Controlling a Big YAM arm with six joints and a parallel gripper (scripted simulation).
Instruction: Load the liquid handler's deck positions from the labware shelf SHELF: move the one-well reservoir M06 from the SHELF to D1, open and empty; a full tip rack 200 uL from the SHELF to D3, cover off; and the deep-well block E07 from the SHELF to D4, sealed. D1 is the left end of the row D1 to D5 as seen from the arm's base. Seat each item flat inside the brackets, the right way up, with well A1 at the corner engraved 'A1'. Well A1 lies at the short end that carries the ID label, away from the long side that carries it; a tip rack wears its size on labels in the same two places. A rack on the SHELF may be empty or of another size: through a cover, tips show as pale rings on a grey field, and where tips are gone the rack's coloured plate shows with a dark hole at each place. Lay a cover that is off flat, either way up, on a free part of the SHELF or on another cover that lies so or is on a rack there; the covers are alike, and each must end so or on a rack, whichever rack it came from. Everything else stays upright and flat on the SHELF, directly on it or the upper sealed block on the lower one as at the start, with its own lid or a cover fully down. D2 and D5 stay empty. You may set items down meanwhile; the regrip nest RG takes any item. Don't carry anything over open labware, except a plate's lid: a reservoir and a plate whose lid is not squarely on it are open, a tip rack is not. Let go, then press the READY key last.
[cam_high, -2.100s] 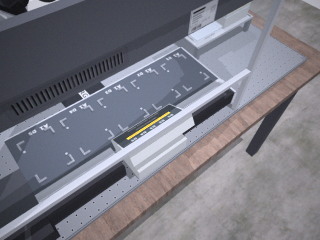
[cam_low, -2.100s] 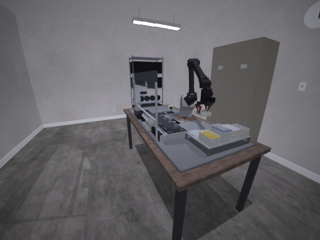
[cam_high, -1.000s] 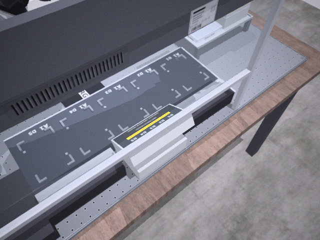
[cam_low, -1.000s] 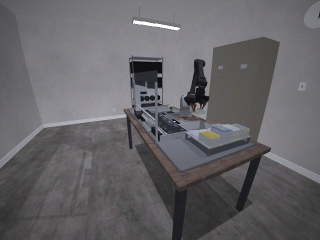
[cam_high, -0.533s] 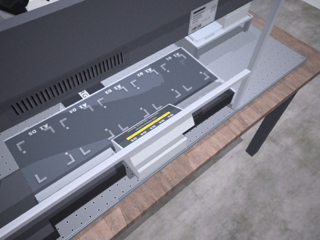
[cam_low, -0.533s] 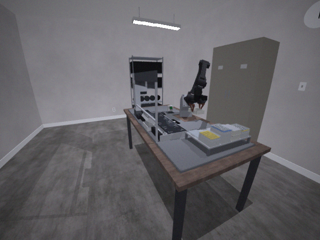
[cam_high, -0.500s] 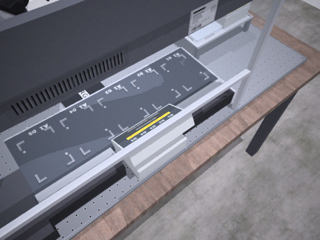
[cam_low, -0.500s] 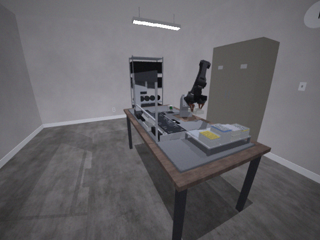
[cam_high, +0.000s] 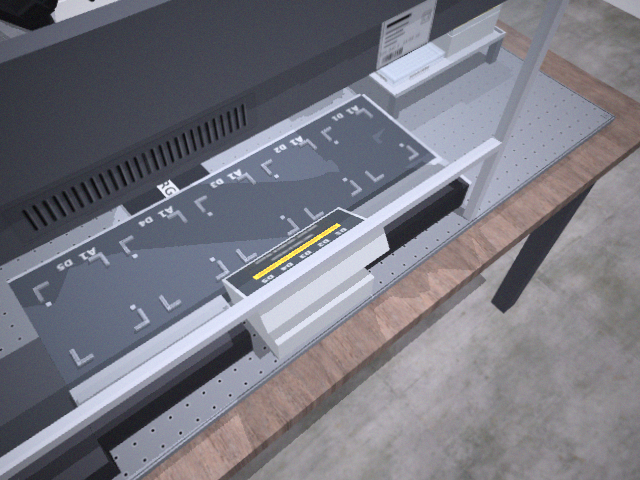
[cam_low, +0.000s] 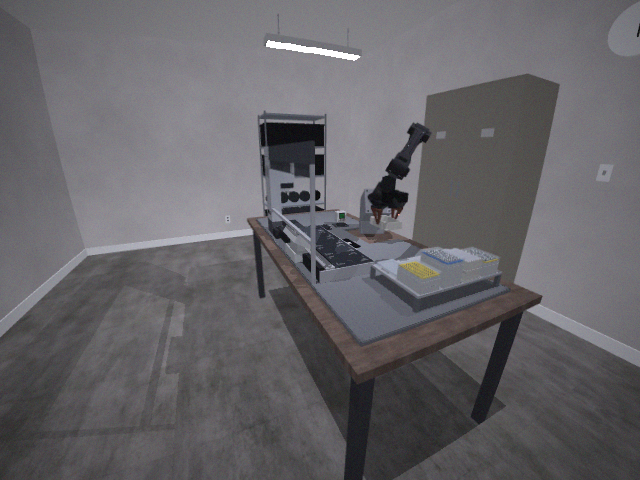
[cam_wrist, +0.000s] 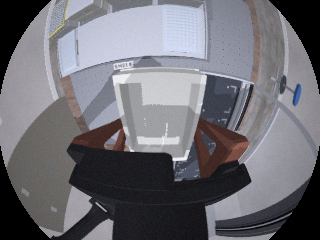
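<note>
Now: the white one-well reservoir 1 cm below my hand. Also, from my hand: sealed deep-well block: 27 cm to the left, 19 cm behind, 10 cm below; then clear flat plate: 15 cm to the left, 15 cm below, 4 cm ahead; then shelf: 21 cm to the left, 16 cm below, 13 cm behind.
</note>
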